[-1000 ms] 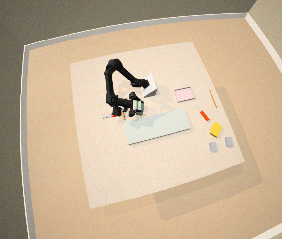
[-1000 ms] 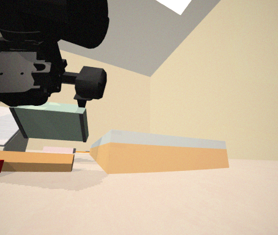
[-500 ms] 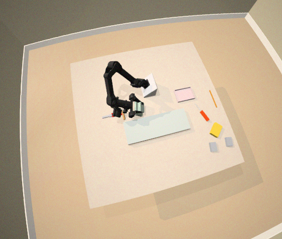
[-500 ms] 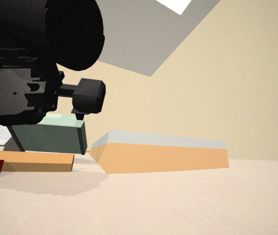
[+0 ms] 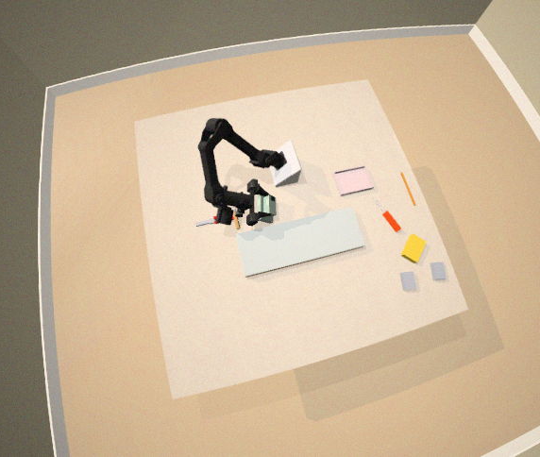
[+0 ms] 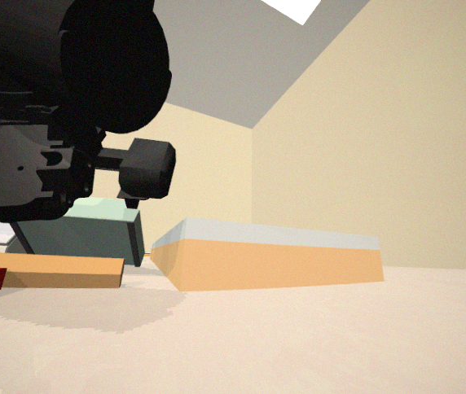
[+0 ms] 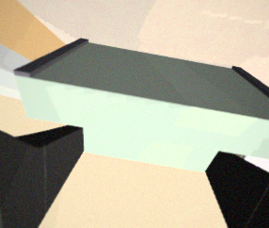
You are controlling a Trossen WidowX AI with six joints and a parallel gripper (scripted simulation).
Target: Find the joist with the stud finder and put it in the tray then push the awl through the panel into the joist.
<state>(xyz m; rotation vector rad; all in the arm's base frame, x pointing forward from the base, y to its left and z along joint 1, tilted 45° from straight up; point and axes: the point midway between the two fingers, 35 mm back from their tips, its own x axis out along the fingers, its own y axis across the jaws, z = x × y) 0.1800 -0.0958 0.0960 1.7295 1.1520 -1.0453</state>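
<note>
Now: gripper tip 1 cm past the stud finder and 1 cm above it. Also, from my gripper tip: yellow block (37 cm ahead, 55 cm to the left, 5 cm below); pink tray (2 cm behind, 42 cm to the left, 5 cm below); thin orange stick (10 cm ahead, 67 cm to the left, 6 cm below).
</note>
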